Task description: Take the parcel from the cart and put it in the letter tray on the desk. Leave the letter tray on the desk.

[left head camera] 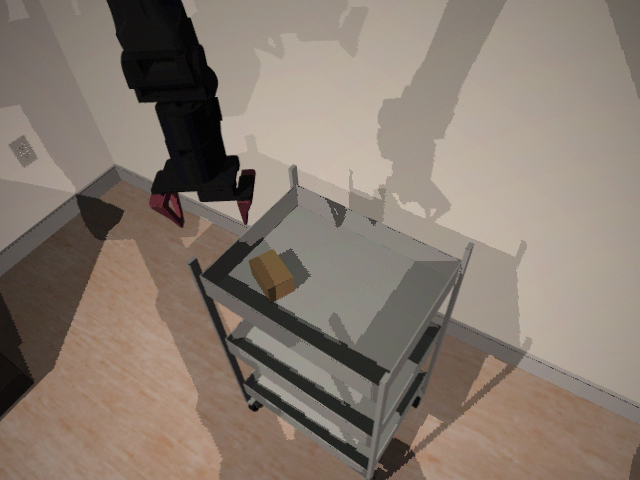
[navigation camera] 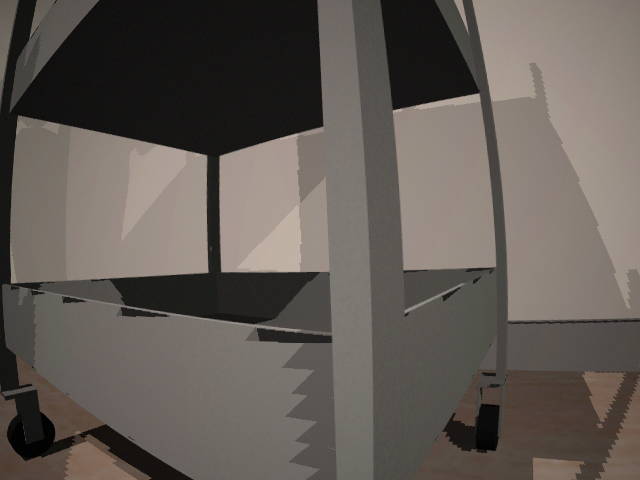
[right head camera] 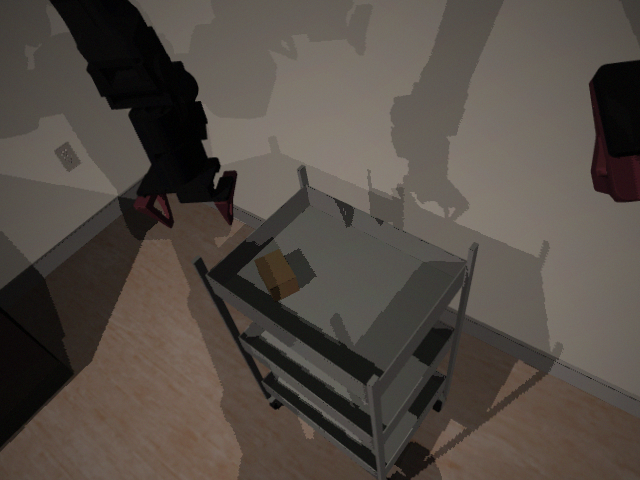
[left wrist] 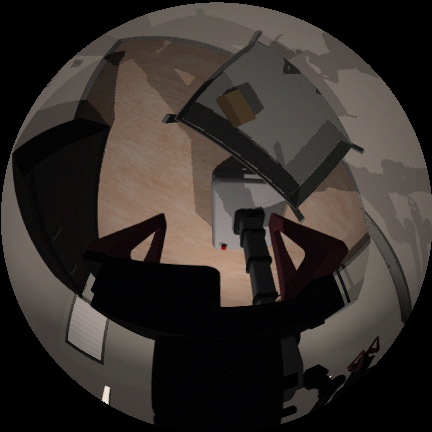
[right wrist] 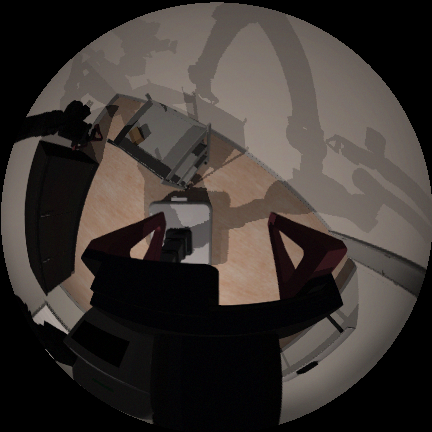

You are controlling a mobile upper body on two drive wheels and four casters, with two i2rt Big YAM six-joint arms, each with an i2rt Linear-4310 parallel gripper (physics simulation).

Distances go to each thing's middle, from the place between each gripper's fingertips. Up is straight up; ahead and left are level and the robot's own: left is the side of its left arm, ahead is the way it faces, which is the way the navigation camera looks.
Labels:
I see the brown parcel (left head camera: 275, 280) 370 mm ahead of my right hand, 420 mm to the left of it and 580 mm below it.
My left hand is 12 cm short of the brown parcel, 4 cm to the left of it and 29 cm above it.

